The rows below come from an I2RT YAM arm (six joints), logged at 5 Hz.
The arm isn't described. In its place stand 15 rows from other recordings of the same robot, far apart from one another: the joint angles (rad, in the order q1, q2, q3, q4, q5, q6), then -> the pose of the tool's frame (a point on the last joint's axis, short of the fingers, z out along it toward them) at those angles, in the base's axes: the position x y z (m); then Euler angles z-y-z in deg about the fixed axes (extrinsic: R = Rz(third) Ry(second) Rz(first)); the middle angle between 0 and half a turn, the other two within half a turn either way.
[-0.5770, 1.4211, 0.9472, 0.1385, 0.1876, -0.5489] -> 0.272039, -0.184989, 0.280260, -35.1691, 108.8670, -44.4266
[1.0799, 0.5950, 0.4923, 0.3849, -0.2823, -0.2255] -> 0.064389, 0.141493, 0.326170, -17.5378, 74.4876, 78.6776
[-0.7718, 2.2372, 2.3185, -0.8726, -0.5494, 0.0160] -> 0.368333, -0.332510, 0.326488, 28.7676, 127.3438, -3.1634
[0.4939, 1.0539, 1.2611, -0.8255, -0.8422, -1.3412] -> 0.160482, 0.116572, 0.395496, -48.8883, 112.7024, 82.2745
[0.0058, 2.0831, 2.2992, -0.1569, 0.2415, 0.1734] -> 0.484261, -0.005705, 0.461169, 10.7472, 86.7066, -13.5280
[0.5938, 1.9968, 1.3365, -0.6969, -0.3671, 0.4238] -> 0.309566, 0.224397, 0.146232, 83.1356, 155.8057, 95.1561
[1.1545, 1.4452, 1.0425, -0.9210, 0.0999, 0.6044] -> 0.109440, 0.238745, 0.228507, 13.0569, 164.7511, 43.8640
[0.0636, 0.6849, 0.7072, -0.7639, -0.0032, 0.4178] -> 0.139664, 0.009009, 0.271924, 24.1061, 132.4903, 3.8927
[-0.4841, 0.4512, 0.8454, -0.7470, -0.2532, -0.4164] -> 0.081479, -0.032769, 0.340635, -18.5881, 109.5427, -12.3214
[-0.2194, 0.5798, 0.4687, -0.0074, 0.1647, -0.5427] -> 0.152589, -0.040006, 0.277702, -32.2127, 96.6972, -22.0727
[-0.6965, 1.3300, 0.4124, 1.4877, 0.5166, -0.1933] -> 0.174308, -0.168701, 0.268428, 6.4957, 62.0121, -73.9169
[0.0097, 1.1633, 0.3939, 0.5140, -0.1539, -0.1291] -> 0.238679, 0.007773, 0.200955, -5.1048, 104.4566, 9.6643
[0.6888, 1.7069, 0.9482, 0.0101, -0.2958, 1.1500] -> 0.266747, 0.233061, 0.176507, 81.0426, 130.6211, 62.0500
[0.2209, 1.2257, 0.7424, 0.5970, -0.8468, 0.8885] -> 0.259998, 0.085721, 0.312283, 46.0176, 85.6901, 61.3588
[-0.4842, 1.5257, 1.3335, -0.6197, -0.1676, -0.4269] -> 0.299364, -0.150743, 0.310166, -14.4832, 135.6784, -13.9294
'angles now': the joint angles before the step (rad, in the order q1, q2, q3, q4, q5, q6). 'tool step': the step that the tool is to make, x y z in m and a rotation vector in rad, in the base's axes. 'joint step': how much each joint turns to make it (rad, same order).
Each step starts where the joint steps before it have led.
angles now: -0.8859, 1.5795, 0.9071, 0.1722, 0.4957, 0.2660
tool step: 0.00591, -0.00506, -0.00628, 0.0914, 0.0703, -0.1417
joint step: 0.0149, 0.0599, 0.0942, -0.2063, 0.1282, 0.1063
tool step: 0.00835, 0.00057, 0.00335, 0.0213, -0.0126, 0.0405
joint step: 0.0162, 0.0107, 0.0313, -0.0307, -0.0336, 0.0037
